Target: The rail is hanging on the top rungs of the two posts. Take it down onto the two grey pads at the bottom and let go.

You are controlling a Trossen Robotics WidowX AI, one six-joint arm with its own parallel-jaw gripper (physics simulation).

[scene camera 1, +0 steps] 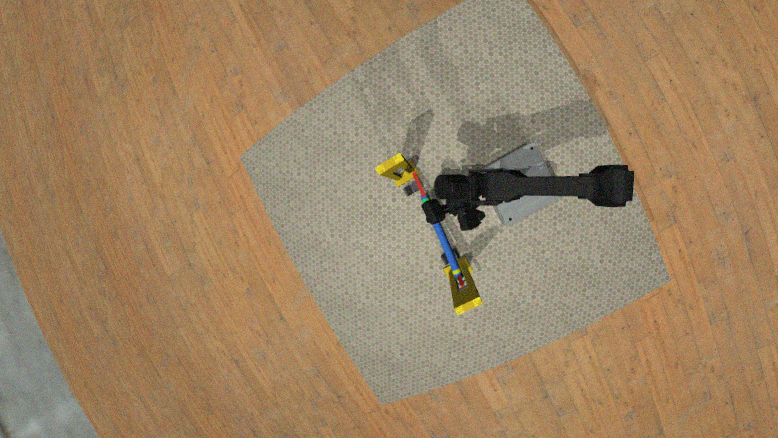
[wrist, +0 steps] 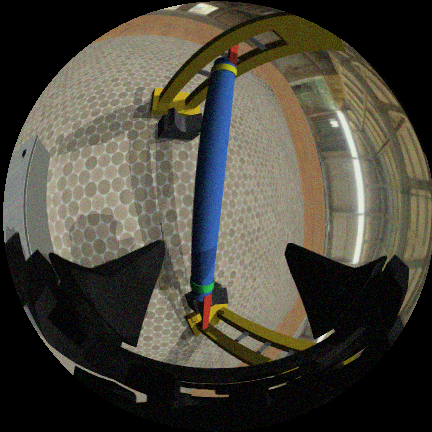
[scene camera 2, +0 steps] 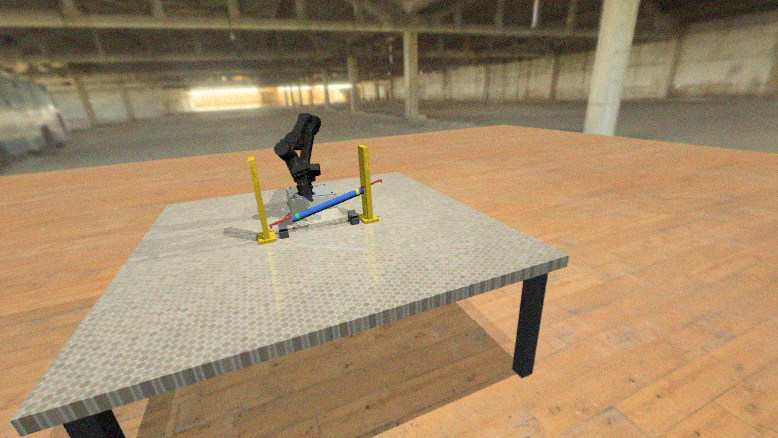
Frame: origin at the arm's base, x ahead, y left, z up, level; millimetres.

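Where they show: gripper, between the fingertips: (wrist: pixel 227 249) (scene camera 2: pixel 310 197).
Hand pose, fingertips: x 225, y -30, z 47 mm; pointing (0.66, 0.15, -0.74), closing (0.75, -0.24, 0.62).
After its pixels a point has its place.
The blue rail (scene camera 1: pixel 445 244) {x 255, y 56, z 35 mm} (scene camera 2: pixel 328 204) {x 263, y 26, z 18 mm} (wrist: pixel 213 175) {x 245, y 23, z 25 mm} is tilted. Its red tip by the green band is low at the left yellow post (scene camera 1: pixel 393 167) {x 242, y -207, z 210 mm} (scene camera 2: pixel 256 193) {x 278, y -224, z 112 mm} (wrist: pixel 265 334) {x 266, y -209, z 50 mm}. Its yellow-banded end is about halfway up the right yellow post (scene camera 1: pixel 464 295) {x 275, y 172, z 180 mm} (scene camera 2: pixel 364 179) {x 302, y 168, z 103 mm} (wrist: pixel 310 41) in the scene camera 2 view. Which rungs bear the tips is unclear. The grey pads, one by the left post (scene camera 1: pixel 410 189) {x 256, y -156, z -45 mm} (scene camera 2: pixel 283 232) {x 277, y -160, z -51 mm} and one by the right post (scene camera 2: pixel 353 218) {x 297, y 110, z -48 mm} (wrist: pixel 179 126) {x 263, y 111, z -45 mm}, carry nothing. My gripper (scene camera 1: pixel 433 212) {x 225, y -30, z 47 mm} (scene camera 2: pixel 310 198) {x 225, y -30, z 47 mm} (wrist: pixel 227 249) {x 225, y -30, z 47 mm} is open above the rail, nearer the green band; the rail runs between its fingers in the wrist view.
The grey base plate (scene camera 1: pixel 522 160) {x -99, y -28, z 0 mm} (wrist: pixel 36 195) lies on the tiled table (scene camera 1: pixel 337 217) {x 551, y -230, z -75 mm} (scene camera 2: pixel 217 304) {x 607, y -391, z -75 mm} (wrist: pixel 270 200) {x 514, y -44, z -74 mm} behind the rail in the scene camera 2 view. The two upright posts flank the gripper, one at each end of the rail.
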